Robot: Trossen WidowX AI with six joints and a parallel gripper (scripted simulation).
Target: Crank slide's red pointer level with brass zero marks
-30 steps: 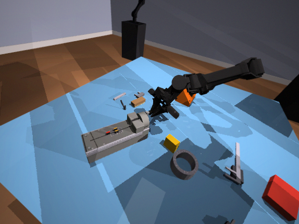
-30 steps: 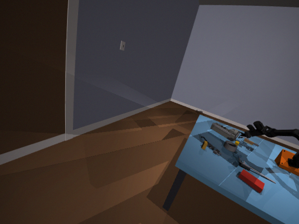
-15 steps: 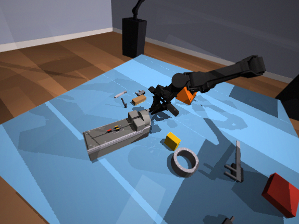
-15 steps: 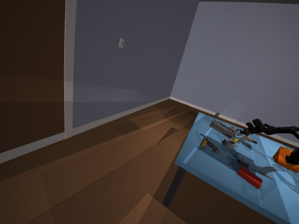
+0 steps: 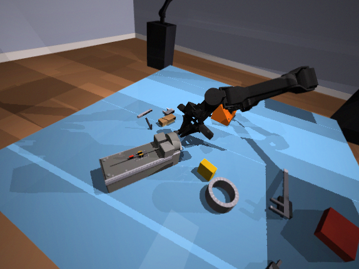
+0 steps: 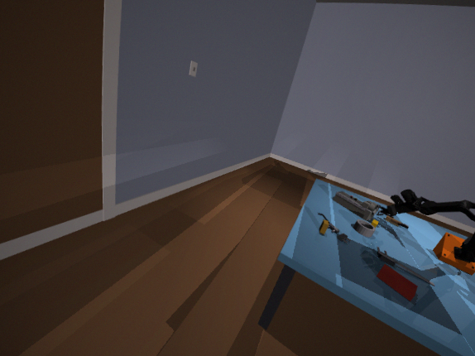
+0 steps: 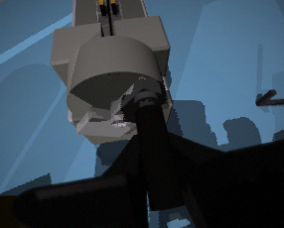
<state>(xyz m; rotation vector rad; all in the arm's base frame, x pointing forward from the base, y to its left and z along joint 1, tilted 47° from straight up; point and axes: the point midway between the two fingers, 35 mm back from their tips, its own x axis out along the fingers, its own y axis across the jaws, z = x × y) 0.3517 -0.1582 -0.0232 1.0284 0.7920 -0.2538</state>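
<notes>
The dark crank handle is 30 mm above my gripper tip, 10 mm to the left of it and 10 mm behind it. The rest, counted from my gripper tip: yellow block: 150 mm to the left, 60 mm below, 50 mm ahead; then red pointer: 170 mm ahead, 100 mm to the right, 10 mm below; then brown block: 140 mm behind, 120 mm to the right, 70 mm below.
</notes>
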